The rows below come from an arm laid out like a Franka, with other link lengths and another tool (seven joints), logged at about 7 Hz.
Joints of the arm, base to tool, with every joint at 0 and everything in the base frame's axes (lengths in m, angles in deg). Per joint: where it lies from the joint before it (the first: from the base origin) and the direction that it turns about. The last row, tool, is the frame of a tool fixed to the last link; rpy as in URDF.
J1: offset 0 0 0.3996 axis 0 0 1
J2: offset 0 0 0 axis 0 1 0
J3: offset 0 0 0.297 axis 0 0 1
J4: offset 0.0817 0 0 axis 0 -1 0
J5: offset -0.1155 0 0.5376 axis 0 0 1
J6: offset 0 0 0 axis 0 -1 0
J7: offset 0.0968 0 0 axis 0 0 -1
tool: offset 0.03 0.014 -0.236 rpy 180 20.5 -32.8
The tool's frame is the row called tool.
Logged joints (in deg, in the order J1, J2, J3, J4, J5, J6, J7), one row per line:
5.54, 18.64, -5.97, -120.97, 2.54, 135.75, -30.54
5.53, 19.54, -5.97, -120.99, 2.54, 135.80, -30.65
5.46, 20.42, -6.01, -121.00, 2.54, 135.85, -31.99
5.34, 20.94, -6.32, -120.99, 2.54, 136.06, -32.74
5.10, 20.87, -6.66, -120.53, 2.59, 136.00, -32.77
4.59, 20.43, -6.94, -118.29, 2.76, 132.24, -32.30
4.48, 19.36, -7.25, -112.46, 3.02, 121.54, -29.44
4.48, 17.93, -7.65, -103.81, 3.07, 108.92, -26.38
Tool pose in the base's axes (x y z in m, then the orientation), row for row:
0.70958, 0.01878, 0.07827, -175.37, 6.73, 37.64
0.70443, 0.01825, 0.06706, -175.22, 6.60, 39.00
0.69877, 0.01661, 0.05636, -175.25, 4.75, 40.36
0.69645, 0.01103, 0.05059, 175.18, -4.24, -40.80
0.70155, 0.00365, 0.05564, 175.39, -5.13, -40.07
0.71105, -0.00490, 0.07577, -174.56, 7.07, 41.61
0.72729, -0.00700, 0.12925, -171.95, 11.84, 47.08
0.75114, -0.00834, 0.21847, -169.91, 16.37, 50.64
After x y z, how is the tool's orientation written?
As a rotation vector, in degrees.
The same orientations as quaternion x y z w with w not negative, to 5 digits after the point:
-0.97704, 0.03749, 0.20970, 0.00445
-0.97545, 0.03674, 0.21711, 0.00324
-0.97415, 0.02640, 0.22435, 0.00087
0.97366, -0.02357, -0.22677, 0.00071
0.97449, -0.02850, -0.22263, 0.00016
-0.97199, 0.03937, 0.23169, 0.00358
-0.96232, 0.06626, 0.26348, 0.01159
-0.95414, 0.09193, 0.28437, 0.01702

